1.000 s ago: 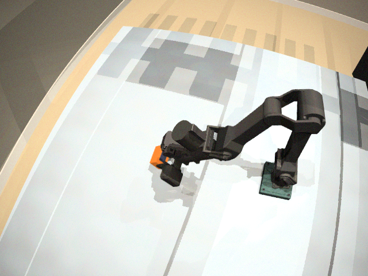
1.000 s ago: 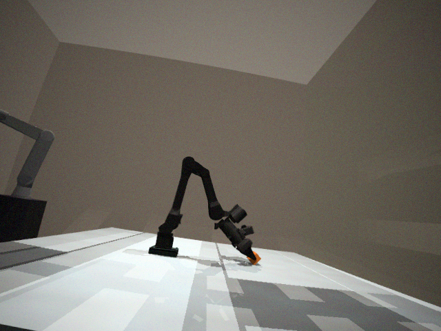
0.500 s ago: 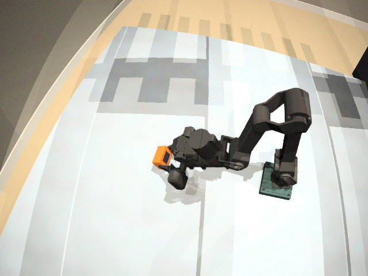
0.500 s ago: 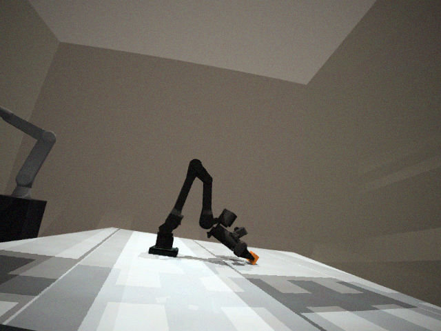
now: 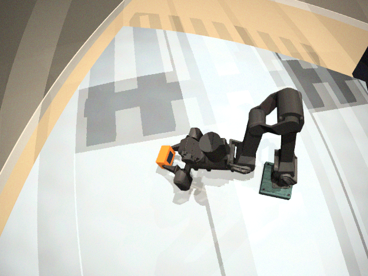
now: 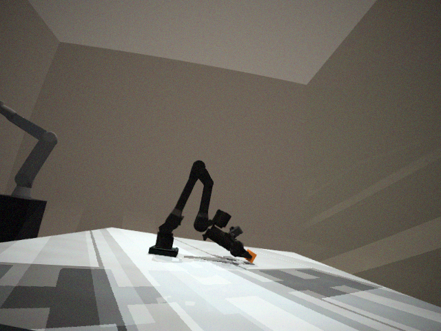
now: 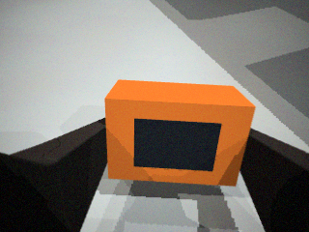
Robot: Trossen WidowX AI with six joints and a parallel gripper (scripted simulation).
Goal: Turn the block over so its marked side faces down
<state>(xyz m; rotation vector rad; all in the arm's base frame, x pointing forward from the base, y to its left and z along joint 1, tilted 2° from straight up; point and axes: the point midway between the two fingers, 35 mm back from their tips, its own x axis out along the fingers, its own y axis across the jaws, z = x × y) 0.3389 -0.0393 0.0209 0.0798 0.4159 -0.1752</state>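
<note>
Now: the orange block 10 mm behind my gripper tip.
</note>
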